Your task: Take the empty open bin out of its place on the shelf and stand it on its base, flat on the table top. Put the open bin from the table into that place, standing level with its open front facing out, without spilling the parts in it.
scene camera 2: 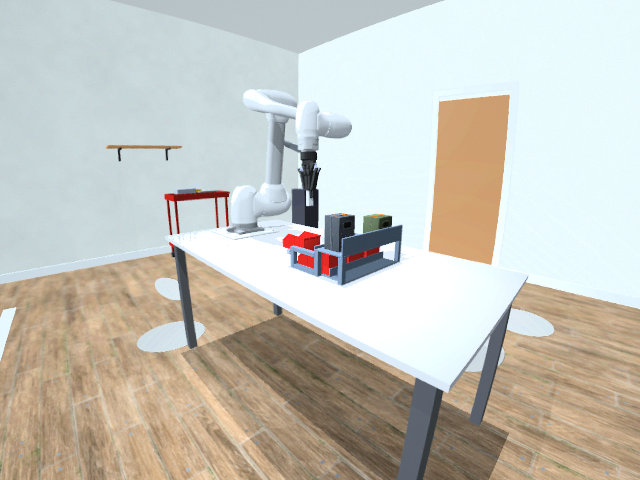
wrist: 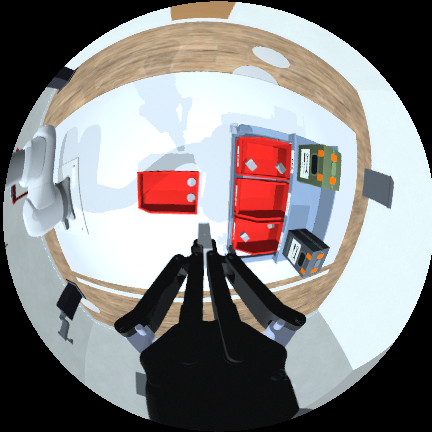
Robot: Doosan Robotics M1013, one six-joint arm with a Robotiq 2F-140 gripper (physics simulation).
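Seen in the pictures: gripper, fingertip midpoint: [scene camera 2: 309, 205] [wrist: 203, 230]; arm's base, origin of the base link: [scene camera 2: 245, 230] [wrist: 62, 199].
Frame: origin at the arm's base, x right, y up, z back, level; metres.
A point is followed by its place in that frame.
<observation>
My gripper [scene camera 2: 310, 191] [wrist: 203, 230] @[x 0.040, y 0.214, z -0.627 m] is shut, points down and hangs high above the table; a small light grey piece shows at its fingertips. The open red bin on the table [scene camera 2: 305, 239] @[x 0.059, y 0.061, z -0.618 m] [wrist: 168, 192] @[x 0.025, y -0.005, z -0.536 m] lies left of the shelf in the wrist view, with two light discs at its right end. The blue-grey shelf [scene camera 2: 372, 238] @[x 0.064, y 0.129, z -0.982 m] [wrist: 312, 200] @[x 0.025, y 0.094, z -0.946 m] holds three red bins in a row. The middle bin [wrist: 260, 197] @[x 0.043, y 0.001, z -0.809 m] looks empty. The upper bin [wrist: 264, 157] @[x -0.081, y 0.001, z -0.814 m] and the lower bin [wrist: 257, 235] @[x 0.176, y 0.001, z -0.815 m] in the wrist view each hold small grey parts. The shelf hides much of its bins in the scene view.
A dark grey case [scene camera 2: 338, 231] @[x 0.197, y 0.167, z -0.933 m] [wrist: 306, 251] @[x 0.125, y 0.193, z -0.866 m] and a green case [scene camera 2: 376, 222] @[x -0.027, y 0.171, z -0.935 m] [wrist: 320, 167] @[x -0.071, y 0.182, z -0.868 m] stand on the shelf's back part. The white table [scene camera 2: 439, 299] @[x 0.101, y -0.008, z -1.269 m] [wrist: 115, 240] @[x 0.186, y -0.008, z -0.302 m] carries the arm's base plate [scene camera 2: 245, 233] @[x 0.050, y 0.003, z -0.086 m]. A dark cabinet [scene camera 2: 305, 215] stands behind the table.
</observation>
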